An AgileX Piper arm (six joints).
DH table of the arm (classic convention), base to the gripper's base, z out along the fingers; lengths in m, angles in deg. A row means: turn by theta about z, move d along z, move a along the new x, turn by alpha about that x. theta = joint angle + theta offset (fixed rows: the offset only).
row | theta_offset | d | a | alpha
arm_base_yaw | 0 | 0.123 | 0 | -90
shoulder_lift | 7.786 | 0 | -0.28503 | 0
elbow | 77.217 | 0 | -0.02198 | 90
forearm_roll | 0 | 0.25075 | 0 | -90
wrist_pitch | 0 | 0 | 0 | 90
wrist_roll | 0 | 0.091 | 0 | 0
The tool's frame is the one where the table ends.
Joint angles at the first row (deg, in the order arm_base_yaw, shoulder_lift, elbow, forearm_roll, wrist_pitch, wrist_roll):
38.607, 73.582, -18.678, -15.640, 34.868, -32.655
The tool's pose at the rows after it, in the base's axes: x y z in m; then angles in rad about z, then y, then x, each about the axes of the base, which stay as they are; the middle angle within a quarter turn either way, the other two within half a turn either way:
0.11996, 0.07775, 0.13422, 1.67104, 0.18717, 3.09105
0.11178, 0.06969, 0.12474, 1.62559, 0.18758, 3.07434
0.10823, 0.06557, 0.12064, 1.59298, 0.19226, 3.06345
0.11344, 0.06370, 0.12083, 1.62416, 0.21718, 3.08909
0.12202, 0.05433, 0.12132, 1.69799, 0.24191, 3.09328
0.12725, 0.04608, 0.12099, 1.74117, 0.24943, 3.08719
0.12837, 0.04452, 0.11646, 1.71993, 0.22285, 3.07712
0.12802, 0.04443, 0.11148, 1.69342, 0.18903, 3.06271
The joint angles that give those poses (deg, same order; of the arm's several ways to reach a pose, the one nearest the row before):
38.607, 73.581, -17.503, -16.367, 33.347, -32.655
38.604, 73.581, -14.264, -19.034, 30.996, -32.660
38.610, 73.583, -12.758, -21.037, 29.930, -32.652
36.076, 73.580, -12.713, -21.468, 27.378, -32.657
30.314, 73.581, -12.713, -22.352, 25.111, -33.184
25.897, 73.839, -12.713, -22.539, 23.887, -34.863
24.894, 75.791, -12.713, -22.243, 23.350, -37.162
24.894, 77.899, -12.713, -22.130, 23.350, -38.638

